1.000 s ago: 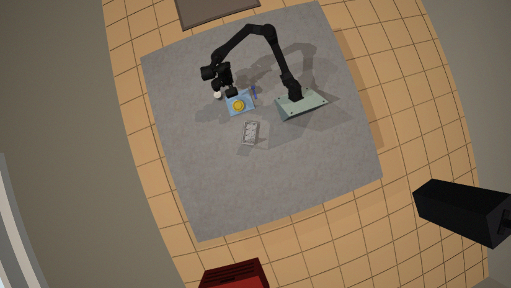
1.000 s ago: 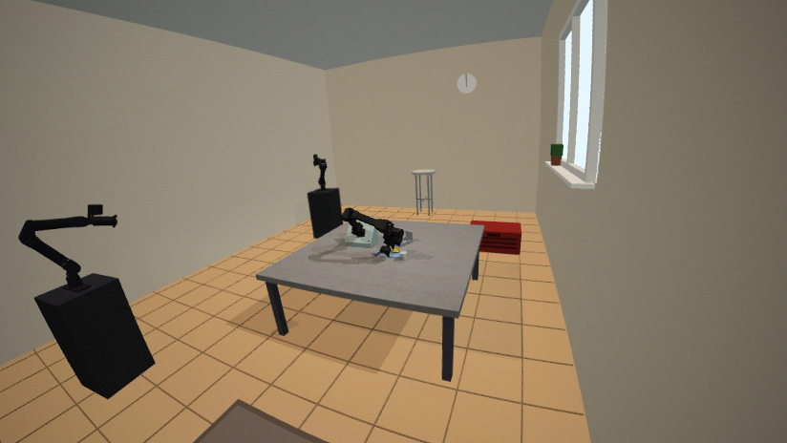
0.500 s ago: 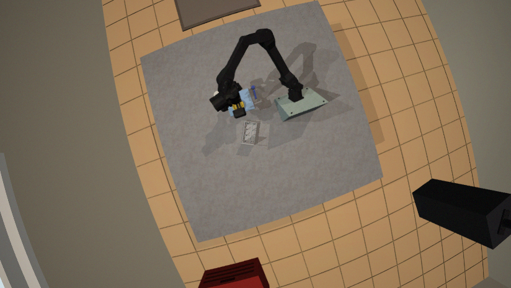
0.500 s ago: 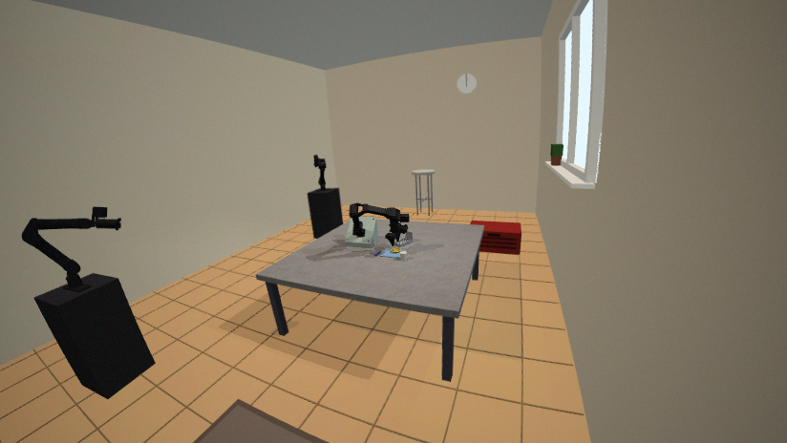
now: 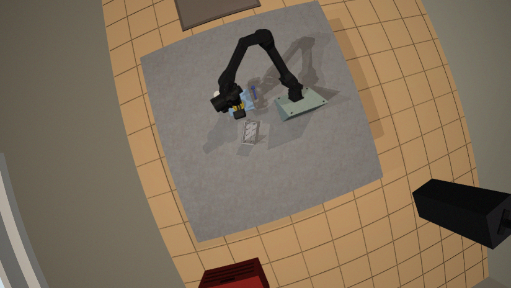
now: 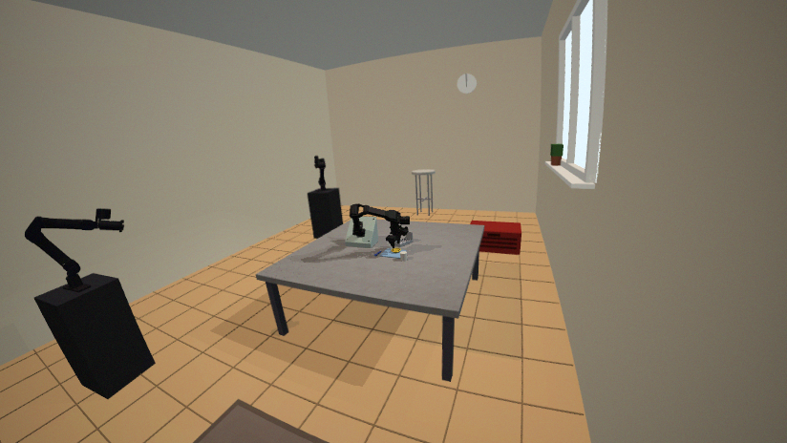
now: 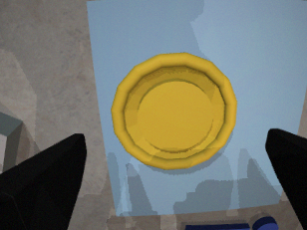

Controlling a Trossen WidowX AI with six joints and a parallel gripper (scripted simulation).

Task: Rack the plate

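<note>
Now: the yellow plate 3 cm below my gripper tip. From my gripper tip the other things lie so: mat: 5 cm below, 2 cm to the right, 2 cm behind; white cup: 11 cm to the right, 8 cm ahead, 2 cm below; blue pen-like object: 13 cm behind, 5 cm to the right, 4 cm below.
</note>
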